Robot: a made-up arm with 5 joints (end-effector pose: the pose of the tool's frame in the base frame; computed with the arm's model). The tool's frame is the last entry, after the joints.
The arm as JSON. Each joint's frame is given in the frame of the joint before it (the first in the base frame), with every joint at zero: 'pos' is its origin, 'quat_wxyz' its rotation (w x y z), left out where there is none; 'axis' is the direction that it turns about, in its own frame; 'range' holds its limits. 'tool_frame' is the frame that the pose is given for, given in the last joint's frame.
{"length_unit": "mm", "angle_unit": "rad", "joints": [
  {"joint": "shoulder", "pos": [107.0, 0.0, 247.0], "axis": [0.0, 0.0, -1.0], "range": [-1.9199, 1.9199]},
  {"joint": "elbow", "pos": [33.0, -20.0, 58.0], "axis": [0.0, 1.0, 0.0], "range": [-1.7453, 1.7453]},
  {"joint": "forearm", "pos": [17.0, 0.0, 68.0], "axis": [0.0, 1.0, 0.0], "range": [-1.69, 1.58]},
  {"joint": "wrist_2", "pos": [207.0, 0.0, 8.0], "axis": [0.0, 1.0, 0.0], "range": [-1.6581, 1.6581]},
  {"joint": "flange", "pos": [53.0, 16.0, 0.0], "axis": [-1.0, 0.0, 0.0], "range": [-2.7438, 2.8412]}
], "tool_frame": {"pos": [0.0, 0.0, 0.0], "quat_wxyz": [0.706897, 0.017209, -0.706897, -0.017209]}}
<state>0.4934 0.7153 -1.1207 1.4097 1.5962</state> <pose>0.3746 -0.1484 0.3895 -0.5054 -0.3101 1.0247</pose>
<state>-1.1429 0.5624 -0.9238 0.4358 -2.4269</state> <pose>0.2465 0.2961 0.4302 1.5477 0.3762 -1.0606</pose>
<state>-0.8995 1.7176 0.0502 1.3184 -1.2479</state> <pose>0.1177 0.0071 0.0707 -1.3566 0.6938 -0.3177</pose>
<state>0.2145 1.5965 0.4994 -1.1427 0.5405</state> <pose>0.1397 -0.0112 0.0599 -0.2143 -0.5813 0.2684</pose>
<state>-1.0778 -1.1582 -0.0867 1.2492 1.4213</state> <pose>0.1527 0.0767 0.5463 -0.2836 -1.9101 1.8247</pose>
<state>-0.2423 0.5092 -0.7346 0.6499 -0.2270</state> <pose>0.4276 0.0751 0.3883 0.2936 -1.1081 -0.0296</pose>
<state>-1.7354 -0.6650 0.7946 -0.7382 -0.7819</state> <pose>0.0693 0.2514 0.3805 2.1343 -0.6318 0.5079</pose>
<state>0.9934 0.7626 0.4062 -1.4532 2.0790</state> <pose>0.2300 -0.1961 0.1699 -1.9144 -0.1130 0.7123</pose>
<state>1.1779 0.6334 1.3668 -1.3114 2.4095</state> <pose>0.1221 -0.0468 0.1245 -0.9142 0.1840 1.1016</pose>
